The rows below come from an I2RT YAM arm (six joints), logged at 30 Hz.
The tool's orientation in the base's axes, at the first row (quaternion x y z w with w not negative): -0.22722 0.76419 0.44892 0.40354
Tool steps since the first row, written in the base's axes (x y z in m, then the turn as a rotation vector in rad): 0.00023 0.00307 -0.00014 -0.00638 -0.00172 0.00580; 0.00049 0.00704 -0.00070 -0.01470 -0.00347 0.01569; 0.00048 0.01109 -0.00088 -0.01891 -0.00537 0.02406; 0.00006 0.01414 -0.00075 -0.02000 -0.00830 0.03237; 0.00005 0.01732 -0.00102 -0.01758 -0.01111 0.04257
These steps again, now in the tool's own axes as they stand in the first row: 0.00003 0.00128 0.00280 -0.00114 0.00659 -0.00570; 0.00040 0.00278 0.00651 -0.00454 0.01661 -0.01334; 0.00061 0.00469 0.01008 -0.00903 0.02286 -0.01900; 0.00079 0.00656 0.01252 -0.01527 0.02637 -0.02425; 0.00107 0.00800 0.01536 -0.02507 0.02839 -0.02846
